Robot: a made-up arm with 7 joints.
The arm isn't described. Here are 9 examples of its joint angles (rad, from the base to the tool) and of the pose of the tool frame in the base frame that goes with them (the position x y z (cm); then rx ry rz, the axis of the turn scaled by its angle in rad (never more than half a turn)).
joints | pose
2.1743 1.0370 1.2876 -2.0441 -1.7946 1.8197 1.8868 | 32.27 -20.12 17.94 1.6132 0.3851 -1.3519
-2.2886 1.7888 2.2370 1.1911 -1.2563 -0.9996 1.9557 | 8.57 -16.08 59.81 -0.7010 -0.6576 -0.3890
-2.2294 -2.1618 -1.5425 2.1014 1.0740 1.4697 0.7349 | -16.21 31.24 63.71 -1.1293 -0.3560 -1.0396
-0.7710 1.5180 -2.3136 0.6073 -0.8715 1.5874 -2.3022 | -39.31 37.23 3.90 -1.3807 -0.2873 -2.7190
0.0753 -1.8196 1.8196 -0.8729 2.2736 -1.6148 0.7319 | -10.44 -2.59 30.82 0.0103 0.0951 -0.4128
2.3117 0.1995 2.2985 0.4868 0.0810 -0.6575 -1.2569 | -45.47 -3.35 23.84 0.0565 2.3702 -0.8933
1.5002 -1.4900 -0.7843 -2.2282 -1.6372 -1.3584 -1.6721 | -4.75 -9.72 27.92 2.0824 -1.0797 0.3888
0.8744 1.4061 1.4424 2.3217 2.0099 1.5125 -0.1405 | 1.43 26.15 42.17 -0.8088 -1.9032 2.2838
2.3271 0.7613 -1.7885 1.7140 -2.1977 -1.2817 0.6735 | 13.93 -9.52 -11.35 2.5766 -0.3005 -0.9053
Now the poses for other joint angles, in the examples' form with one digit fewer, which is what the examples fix.
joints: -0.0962 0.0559 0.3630 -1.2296 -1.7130 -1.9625 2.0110
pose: 9.9 19.3 -17.4 1.040 -1.892 -0.388
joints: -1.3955 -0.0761 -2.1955 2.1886 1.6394 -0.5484 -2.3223
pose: -43.0 40.5 56.5 -0.829 2.311 -1.319
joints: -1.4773 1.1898 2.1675 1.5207 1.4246 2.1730 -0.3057
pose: -6.2 -37.1 73.4 -0.546 -2.926 0.680
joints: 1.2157 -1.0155 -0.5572 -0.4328 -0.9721 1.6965 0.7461
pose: 9.0 -30.4 16.8 -0.343 1.078 -2.120
